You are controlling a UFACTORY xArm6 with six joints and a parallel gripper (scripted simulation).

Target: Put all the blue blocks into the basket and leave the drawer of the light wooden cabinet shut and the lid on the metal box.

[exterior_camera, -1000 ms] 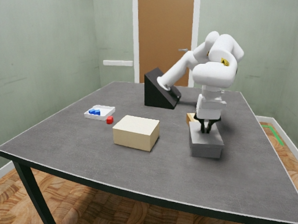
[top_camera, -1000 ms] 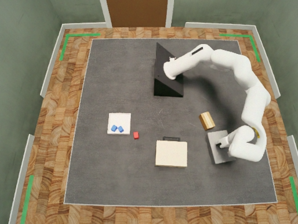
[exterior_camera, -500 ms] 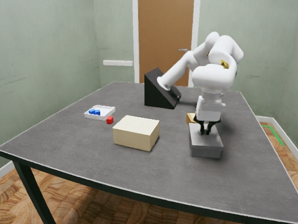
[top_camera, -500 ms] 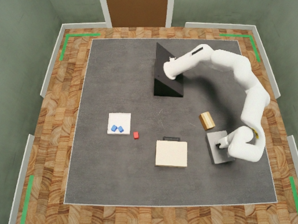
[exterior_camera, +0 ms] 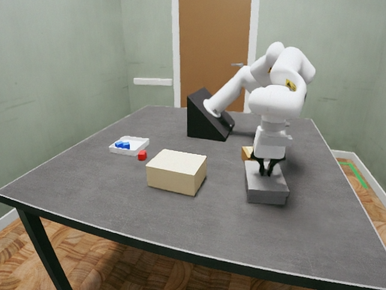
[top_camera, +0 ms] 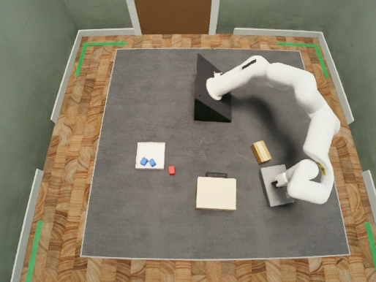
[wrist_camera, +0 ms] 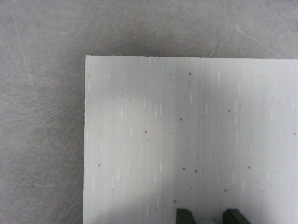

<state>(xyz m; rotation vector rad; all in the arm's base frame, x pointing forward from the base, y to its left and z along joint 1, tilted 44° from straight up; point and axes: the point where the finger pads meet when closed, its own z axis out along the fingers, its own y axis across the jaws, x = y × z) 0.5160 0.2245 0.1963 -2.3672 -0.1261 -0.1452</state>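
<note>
Right now the flat lid is 3 cm below my hand. Also, from my hand: grey metal box 5 cm below; then light wooden cabinet 31 cm to the right, 4 cm below, 3 cm ahead; then brown cardboard box 18 cm behind, 5 cm to the right, 4 cm below.
</note>
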